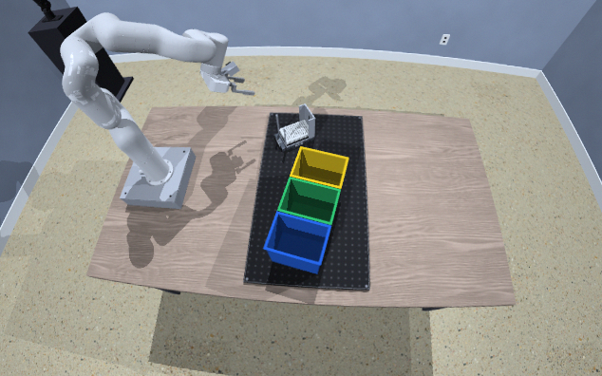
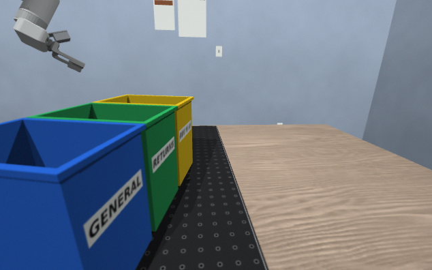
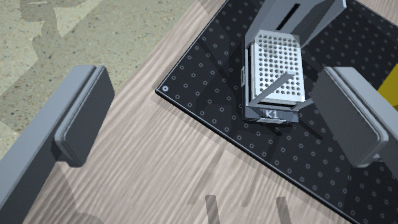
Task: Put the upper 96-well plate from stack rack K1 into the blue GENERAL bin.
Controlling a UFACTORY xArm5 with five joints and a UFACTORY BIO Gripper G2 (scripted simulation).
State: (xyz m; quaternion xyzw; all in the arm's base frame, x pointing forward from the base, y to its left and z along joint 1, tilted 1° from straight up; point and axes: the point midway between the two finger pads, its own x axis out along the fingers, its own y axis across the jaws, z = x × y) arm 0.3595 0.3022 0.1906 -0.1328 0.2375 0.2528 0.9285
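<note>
The white 96-well plate is 21 cm ahead of my hand, 5 cm to the right of it and 21 cm below it. Round my hand: yellow bin 31 cm ahead, 32 cm to the right, 16 cm below; then green returns bin 28 cm ahead, 45 cm to the right, 16 cm below; then dark plate 21 cm ahead, 5 cm to the right, 23 cm below.
</note>
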